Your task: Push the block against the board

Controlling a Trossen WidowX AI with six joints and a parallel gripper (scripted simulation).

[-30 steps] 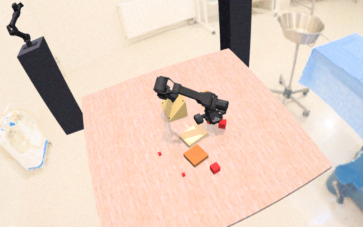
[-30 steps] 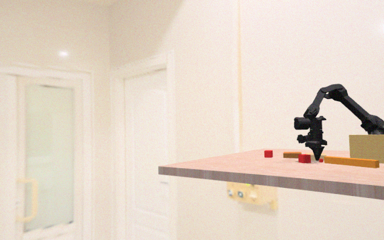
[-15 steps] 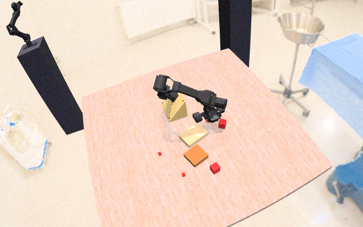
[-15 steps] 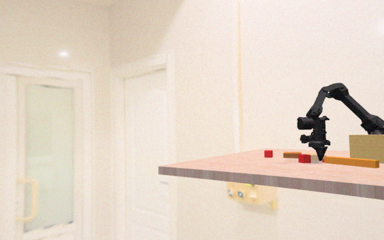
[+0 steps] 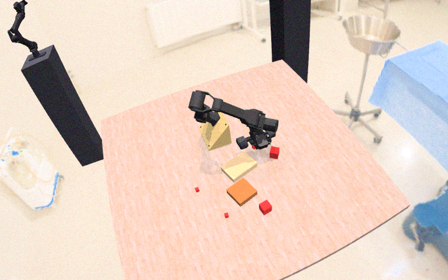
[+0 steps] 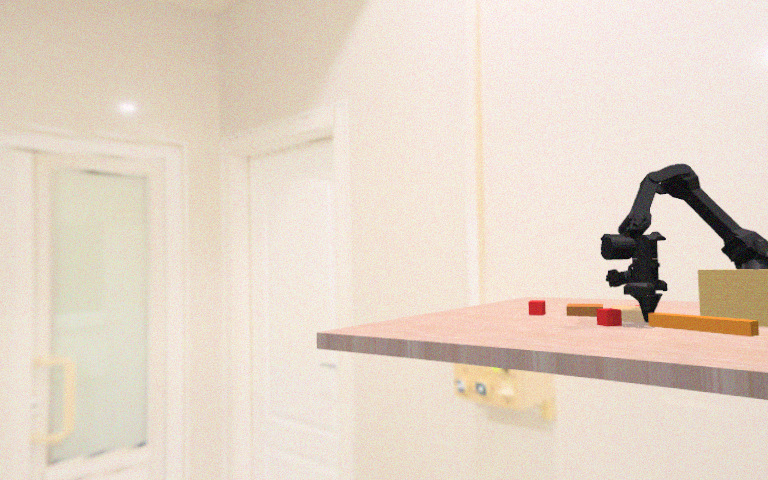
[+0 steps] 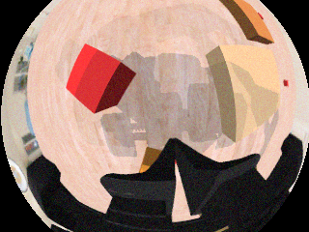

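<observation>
My gripper tip is now 12 cm to the left of the tan board, 7 cm short of it and 1 cm below it. From my gripper tip the other things lie so: long orange bar (12 cm behind, 5 cm to the left, 1 cm above); orange square block (21 cm ahead, 16 cm to the right, 1 cm above).
</observation>
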